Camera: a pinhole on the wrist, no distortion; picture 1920 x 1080 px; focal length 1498.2 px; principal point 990.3 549.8 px. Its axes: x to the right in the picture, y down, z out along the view. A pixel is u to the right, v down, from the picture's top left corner.
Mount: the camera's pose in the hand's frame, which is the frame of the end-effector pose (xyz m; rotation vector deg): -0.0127 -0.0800 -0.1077 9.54 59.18 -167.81
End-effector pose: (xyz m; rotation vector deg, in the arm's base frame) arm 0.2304 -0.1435 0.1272 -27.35 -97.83 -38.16
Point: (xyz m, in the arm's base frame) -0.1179 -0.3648 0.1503
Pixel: 344.1 1024.1
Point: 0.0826 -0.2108 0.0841
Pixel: 761.3 97.7
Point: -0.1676 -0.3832 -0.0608
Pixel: 1106.5 960.2
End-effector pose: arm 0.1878 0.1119 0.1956 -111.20 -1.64 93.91
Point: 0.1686 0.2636 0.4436
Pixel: 1827.7 538.7
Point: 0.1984 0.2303 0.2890
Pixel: 1058.0 145.2
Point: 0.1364 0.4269 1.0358
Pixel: outside the picture
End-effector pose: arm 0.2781 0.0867 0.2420 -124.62 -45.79 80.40
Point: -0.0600 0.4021 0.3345
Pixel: 686.0 499.9
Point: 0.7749 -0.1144 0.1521
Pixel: behind the camera
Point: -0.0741 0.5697 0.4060
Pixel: 583.2 877.7
